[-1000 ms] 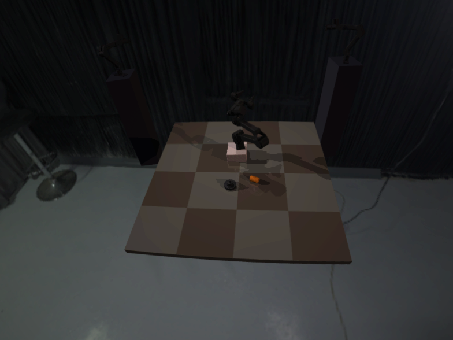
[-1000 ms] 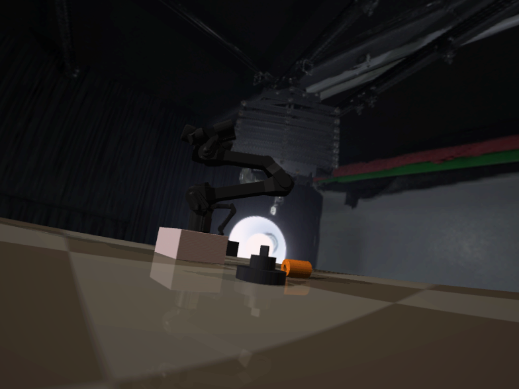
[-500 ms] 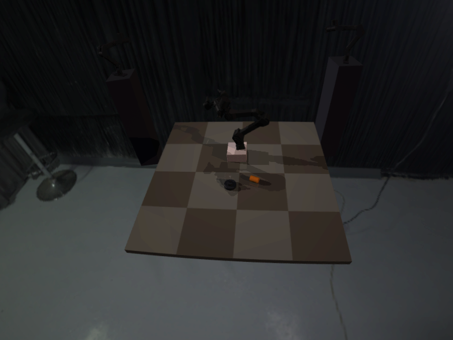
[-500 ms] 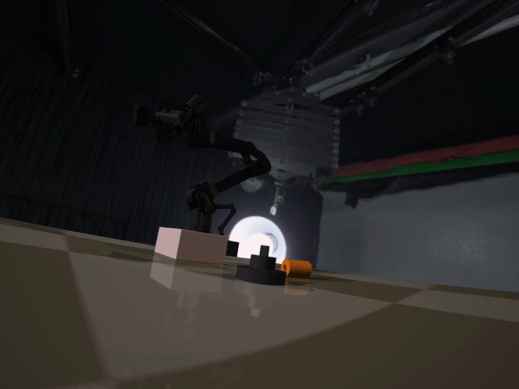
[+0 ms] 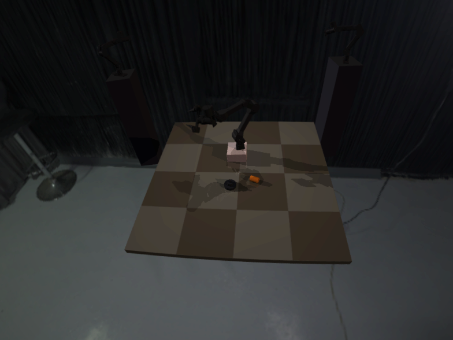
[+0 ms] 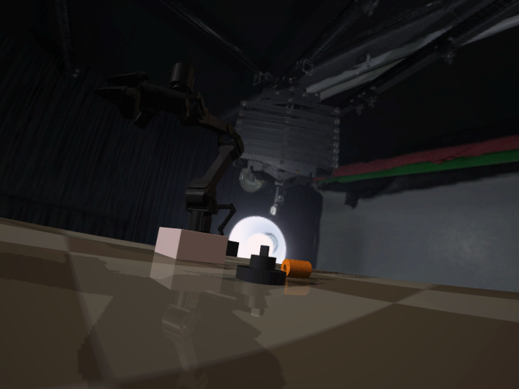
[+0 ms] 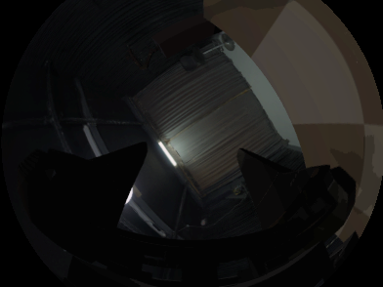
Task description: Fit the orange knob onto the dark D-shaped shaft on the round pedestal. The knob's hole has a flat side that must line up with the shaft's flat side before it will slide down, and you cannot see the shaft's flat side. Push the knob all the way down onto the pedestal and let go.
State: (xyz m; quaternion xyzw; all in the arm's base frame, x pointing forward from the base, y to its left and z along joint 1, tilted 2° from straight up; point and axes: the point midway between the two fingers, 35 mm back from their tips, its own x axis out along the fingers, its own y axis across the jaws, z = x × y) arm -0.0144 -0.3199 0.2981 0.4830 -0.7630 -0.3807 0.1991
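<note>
Now: gripper tip 430 mm to the right of the orange knob, 340 mm above it and 330 mm short of it. Also, from my gripper tip: dark pedestal (350 mm ahead, 330 mm below, 260 mm to the left).
</note>
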